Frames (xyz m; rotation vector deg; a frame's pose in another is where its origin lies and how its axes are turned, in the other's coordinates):
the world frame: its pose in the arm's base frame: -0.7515 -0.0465 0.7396 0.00 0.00 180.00
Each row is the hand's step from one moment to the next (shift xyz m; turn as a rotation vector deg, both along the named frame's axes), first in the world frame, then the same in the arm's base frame.
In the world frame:
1: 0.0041 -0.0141 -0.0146 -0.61 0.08 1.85
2: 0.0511 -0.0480 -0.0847 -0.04 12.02 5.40
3: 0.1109 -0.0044 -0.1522 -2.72 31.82 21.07
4: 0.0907 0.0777 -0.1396 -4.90 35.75 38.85
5: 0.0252 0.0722 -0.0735 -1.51 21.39 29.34
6: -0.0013 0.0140 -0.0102 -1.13 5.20 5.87
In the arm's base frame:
1: -0.0041 0.0141 -0.0146 0.61 -0.08 1.85
2: -0.0511 0.0480 -0.0847 0.04 -12.02 5.40
3: -0.1109 0.0044 -0.1522 2.72 -31.82 21.07
4: -0.0907 -0.0777 -0.1396 4.90 -35.75 38.85
5: -0.0252 -0.0722 -0.0735 1.51 -21.39 29.34
6: 0.0013 -0.0140 -0.0102 1.13 -5.20 5.87

